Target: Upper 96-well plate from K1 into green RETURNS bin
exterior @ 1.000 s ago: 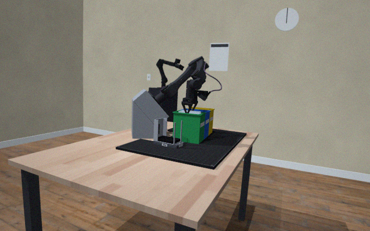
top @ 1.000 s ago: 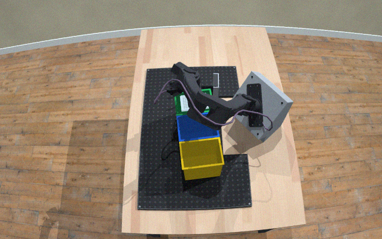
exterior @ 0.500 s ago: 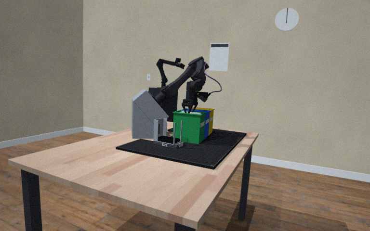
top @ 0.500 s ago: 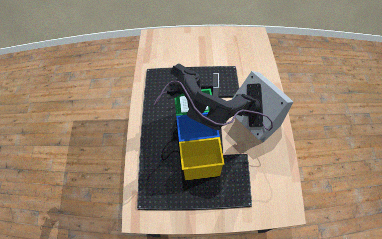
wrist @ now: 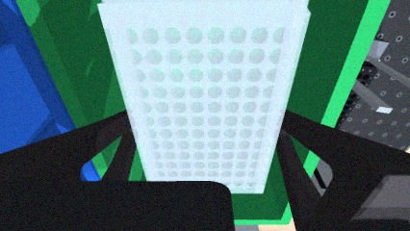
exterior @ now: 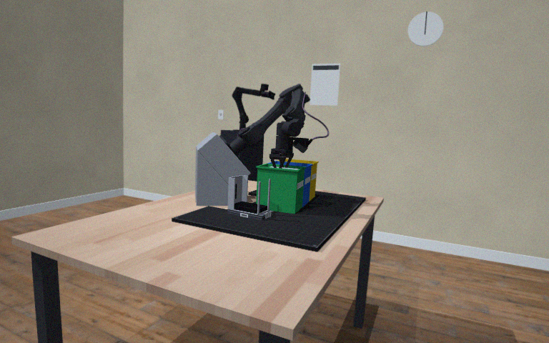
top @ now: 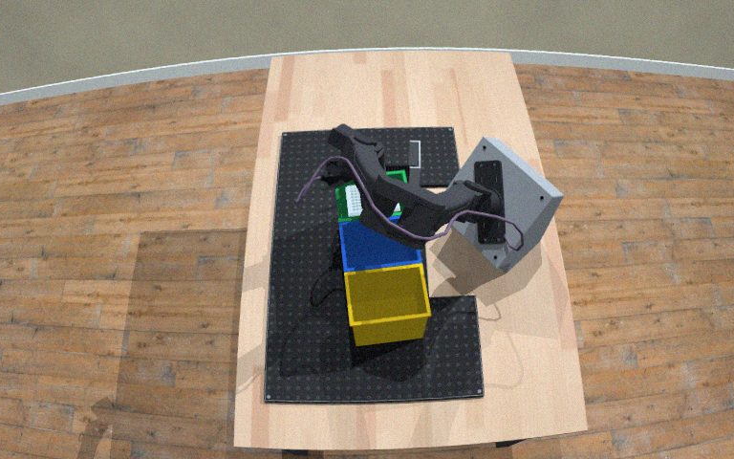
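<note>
The white 96-well plate lies right at my hand. Also, from my hand: dark plate: 10 mm behind, 170 mm to the right, 140 mm below; green bin: 70 mm below; blue bin: 50 mm behind, 120 mm to the left, 70 mm below.
</note>
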